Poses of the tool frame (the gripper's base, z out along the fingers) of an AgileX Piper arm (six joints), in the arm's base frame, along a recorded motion.
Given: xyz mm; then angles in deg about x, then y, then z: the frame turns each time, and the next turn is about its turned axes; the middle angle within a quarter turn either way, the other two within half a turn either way.
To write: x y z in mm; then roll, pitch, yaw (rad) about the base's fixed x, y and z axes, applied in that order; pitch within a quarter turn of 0, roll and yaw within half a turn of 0. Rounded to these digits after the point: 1 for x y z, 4 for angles.
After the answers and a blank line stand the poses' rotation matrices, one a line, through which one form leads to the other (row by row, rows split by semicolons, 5 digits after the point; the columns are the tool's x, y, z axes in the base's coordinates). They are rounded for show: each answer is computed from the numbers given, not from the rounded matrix.
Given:
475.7, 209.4, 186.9, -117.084, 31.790, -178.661
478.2, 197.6, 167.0, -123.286, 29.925, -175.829
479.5, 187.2, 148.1, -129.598, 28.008, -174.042
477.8, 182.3, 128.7, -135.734, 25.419, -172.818
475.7, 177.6, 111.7, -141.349, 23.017, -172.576
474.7, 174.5, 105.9, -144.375, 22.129, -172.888
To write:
475.7, 209.4, 186.9, 1.9786, 0.2208, 2.6278
478.2, 197.6, 167.0, 2.0792, 0.2139, 2.6563
479.5, 187.2, 148.1, 2.1853, 0.2195, 2.6899
477.8, 182.3, 128.7, 2.2952, 0.2195, 2.7341
475.7, 177.6, 111.7, 2.3997, 0.2240, 2.7820
474.7, 174.5, 105.9, 2.4560, 0.2338, 2.8082

-0.84975 0.01986 0.52681; 0.47955 0.44421 0.75678; -0.21898 0.89570 -0.38699
-0.86438 0.06304 0.49887; 0.45584 0.51703 0.72449; -0.21226 0.85364 -0.47565
-0.87811 0.09164 0.46959; 0.42605 0.59640 0.68029; -0.21772 0.79744 -0.56275
-0.89611 0.11292 0.42923; 0.38678 0.67303 0.63042; -0.21770 0.73094 -0.64678
-0.91267 0.11892 0.39100; 0.34307 0.74286 0.57485; -0.22210 0.65880 -0.71879
-0.91921 0.11469 0.37669; 0.31837 0.77943 0.53957; -0.23172 0.61591 -0.75297

